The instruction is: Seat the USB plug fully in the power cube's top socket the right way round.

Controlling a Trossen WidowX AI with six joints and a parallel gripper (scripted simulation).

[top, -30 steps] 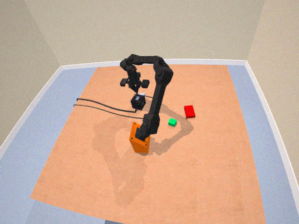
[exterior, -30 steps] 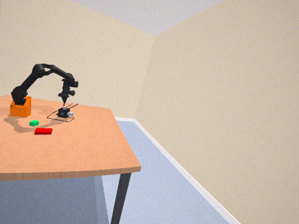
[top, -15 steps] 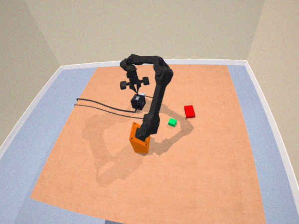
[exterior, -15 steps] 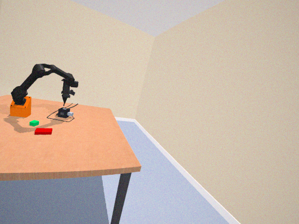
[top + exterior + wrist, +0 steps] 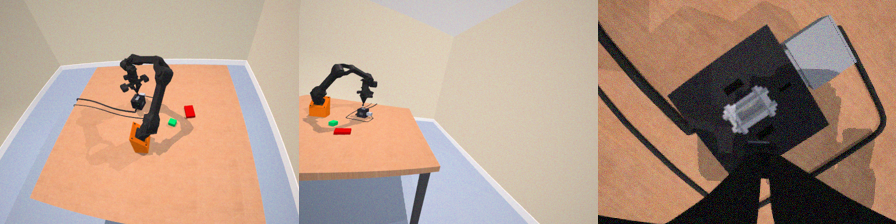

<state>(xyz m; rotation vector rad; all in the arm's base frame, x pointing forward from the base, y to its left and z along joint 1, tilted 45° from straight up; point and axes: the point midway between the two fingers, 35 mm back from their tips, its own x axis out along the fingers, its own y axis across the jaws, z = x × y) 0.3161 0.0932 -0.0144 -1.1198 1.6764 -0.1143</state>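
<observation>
Now: the USB plug 1 cm below my gripper tip. The rest, counted from my gripper tip: green block 15 cm behind, 24 cm to the right, 12 cm below; then flat red block 5 cm behind, 36 cm to the right, 12 cm below.
</observation>
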